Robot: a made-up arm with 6 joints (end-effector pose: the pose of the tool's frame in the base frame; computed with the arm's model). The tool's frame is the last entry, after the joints.
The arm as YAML. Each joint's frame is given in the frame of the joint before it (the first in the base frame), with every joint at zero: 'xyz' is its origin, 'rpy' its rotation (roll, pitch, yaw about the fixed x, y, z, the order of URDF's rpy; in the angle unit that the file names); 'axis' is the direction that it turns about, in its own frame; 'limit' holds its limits. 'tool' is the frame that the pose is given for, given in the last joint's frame.
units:
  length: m
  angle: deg
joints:
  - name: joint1
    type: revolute
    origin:
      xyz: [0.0, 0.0, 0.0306]
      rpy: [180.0, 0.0, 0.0]
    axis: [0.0, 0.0, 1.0]
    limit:
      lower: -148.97
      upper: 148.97
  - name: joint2
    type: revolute
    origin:
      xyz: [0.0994, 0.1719, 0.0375]
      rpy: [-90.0, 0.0, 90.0]
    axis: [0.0, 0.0, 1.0]
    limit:
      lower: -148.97
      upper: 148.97
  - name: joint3
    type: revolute
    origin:
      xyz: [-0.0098, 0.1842, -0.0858]
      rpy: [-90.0, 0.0, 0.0]
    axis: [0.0, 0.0, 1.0]
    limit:
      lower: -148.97
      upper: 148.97
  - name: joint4
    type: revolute
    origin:
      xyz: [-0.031, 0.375, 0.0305]
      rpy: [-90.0, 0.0, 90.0]
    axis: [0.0, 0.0, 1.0]
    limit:
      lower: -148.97
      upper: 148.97
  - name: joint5
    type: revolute
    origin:
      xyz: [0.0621, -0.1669, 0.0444]
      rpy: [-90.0, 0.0, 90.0]
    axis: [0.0, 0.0, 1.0]
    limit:
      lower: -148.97
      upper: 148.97
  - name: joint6
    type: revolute
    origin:
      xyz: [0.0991, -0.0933, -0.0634]
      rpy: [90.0, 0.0, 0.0]
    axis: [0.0, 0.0, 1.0]
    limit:
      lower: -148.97
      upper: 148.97
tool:
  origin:
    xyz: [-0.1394, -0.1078, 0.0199]
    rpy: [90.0, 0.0, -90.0]
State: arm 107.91 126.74 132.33 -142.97 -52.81 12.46
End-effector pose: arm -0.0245 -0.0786 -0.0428 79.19 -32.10 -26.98
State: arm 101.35 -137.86 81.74 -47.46 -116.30 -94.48
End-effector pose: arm -0.5810 -0.0682 -0.1727 -80.55 56.88 -87.98
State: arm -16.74 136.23 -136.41 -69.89 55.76 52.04
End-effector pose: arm -0.2287 0.3802 -0.1285 -15.58 137.12 88.24
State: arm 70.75 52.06 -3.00 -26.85 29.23 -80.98
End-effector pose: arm 0.3643 -0.4150 0.0586 -102.11 -34.77 15.41
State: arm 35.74 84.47 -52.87 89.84 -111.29 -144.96
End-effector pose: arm 0.6326 -0.4029 0.4602 86.61 69.68 74.40
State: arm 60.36 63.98 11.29 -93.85 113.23 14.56
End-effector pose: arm 0.4944 -0.2592 0.1061 159.38 46.15 65.99
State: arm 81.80 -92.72 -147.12 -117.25 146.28 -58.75
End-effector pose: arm -0.4151 0.0000 -0.1875 -18.02 134.61 41.57
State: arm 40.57 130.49 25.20 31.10 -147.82 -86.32
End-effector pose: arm 0.4867 -0.4022 -0.4088 -54.35 -81.25 -69.64
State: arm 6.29 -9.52 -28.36 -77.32 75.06 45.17
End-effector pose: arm 0.5068 -0.4693 0.4762 -38.67 -8.83 -99.53
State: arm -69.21 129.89 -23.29 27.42 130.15 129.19
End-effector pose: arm -0.1138 0.7829 0.0897 20.04 -74.57 -154.79
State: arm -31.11 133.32 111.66 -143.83 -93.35 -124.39
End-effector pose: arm 0.1252 -0.3092 -0.1080 87.59 1.22 -31.32
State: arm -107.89 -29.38 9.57 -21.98 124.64 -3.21
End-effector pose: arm -0.0283 0.7635 0.3668 -42.39 -91.32 62.48
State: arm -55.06 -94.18 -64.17 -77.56 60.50 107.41
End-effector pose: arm 0.6436 -0.0606 -0.4889 2.63 125.73 -46.31
